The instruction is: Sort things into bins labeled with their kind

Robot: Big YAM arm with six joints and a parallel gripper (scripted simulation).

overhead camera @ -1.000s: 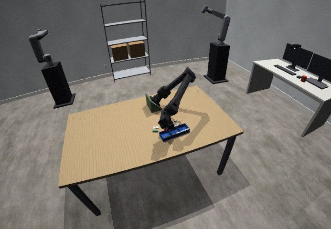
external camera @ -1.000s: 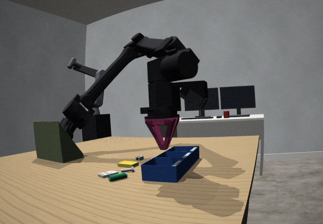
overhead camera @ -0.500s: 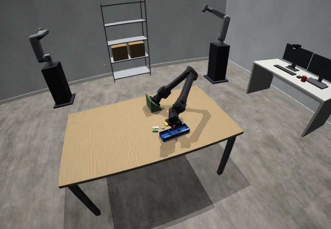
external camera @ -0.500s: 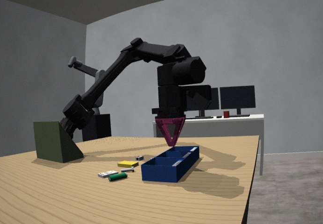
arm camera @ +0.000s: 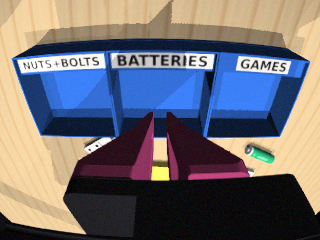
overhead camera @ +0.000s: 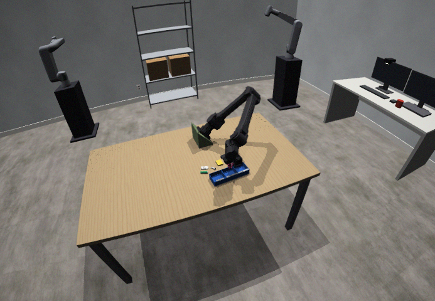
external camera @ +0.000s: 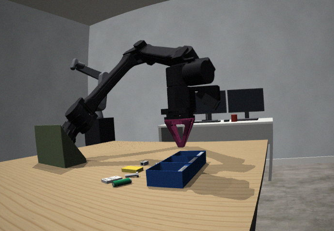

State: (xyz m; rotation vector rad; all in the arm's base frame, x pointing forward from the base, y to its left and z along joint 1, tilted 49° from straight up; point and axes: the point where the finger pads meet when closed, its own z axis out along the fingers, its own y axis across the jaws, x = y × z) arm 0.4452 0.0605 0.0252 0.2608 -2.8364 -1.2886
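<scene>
My hand is 6 cm above the blue three-part bin. Round my hand: bolt: 10 cm behind, 8 cm to the right, 7 cm below; yellow block: 14 cm behind, 7 cm below, 2 cm to the right; green battery: 15 cm to the right, 8 cm behind, 7 cm below.
</scene>
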